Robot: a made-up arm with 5 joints.
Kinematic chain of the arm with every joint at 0, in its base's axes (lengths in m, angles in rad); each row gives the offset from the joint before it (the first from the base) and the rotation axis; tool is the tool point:
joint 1: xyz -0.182 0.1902 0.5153 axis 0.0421 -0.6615 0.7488
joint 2: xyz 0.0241 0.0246 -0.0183 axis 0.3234 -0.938 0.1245
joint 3: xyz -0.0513 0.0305 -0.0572 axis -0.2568 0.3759 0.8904
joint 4: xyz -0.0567 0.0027 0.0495 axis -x
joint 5: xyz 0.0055 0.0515 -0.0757 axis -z
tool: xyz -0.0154 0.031 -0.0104
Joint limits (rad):
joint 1: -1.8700..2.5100
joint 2: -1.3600..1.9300
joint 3: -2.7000..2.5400
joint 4: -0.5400..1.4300
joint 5: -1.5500..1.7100
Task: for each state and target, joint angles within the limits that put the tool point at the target. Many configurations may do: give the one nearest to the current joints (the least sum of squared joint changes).
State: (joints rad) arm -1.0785 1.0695 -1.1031 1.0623 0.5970
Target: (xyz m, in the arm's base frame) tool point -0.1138 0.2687 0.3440
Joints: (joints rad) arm -0.8520 1.0298 -1.1149 0.9594 0.4952
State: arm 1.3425 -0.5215 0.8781 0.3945 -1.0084
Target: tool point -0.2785 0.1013 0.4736
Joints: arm 1.3311 -1.0557 0.9298 0.1844 -0.8989
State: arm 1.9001 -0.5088 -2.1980 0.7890 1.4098
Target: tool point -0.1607 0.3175 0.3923
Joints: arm 1.9867 0.1018 -2.2084 1.3382 1.1771
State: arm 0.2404 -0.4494 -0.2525 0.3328 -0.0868
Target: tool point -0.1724 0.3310 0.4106
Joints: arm 0.0013 -0.2200 -1.1207 0.1344 0.2354
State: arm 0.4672 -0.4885 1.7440 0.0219 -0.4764
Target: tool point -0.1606 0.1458 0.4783
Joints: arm 0.7169 -0.2822 2.1419 0.4605 -0.6013
